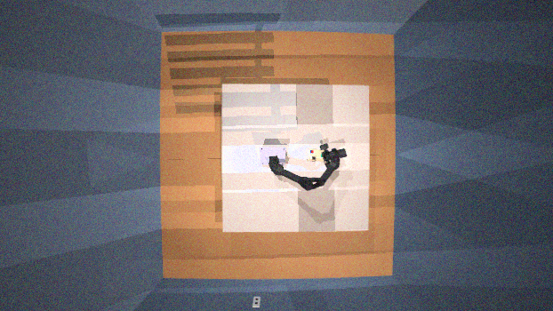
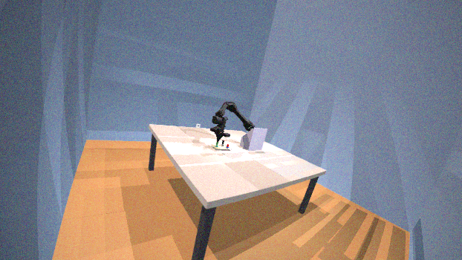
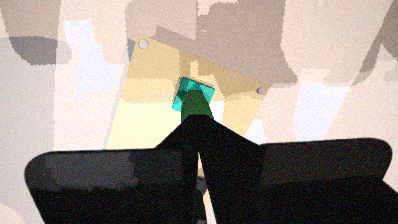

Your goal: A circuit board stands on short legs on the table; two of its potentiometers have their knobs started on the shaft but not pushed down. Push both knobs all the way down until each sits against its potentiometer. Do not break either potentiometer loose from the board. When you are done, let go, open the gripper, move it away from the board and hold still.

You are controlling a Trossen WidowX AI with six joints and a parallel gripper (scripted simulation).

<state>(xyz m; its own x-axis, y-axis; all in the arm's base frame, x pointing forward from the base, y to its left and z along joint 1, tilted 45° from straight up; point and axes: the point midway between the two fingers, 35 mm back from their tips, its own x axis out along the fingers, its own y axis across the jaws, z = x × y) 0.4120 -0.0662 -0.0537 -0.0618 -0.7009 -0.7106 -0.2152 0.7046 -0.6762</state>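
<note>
Now: gripper tip 2 cm above the dark green knob.
</note>
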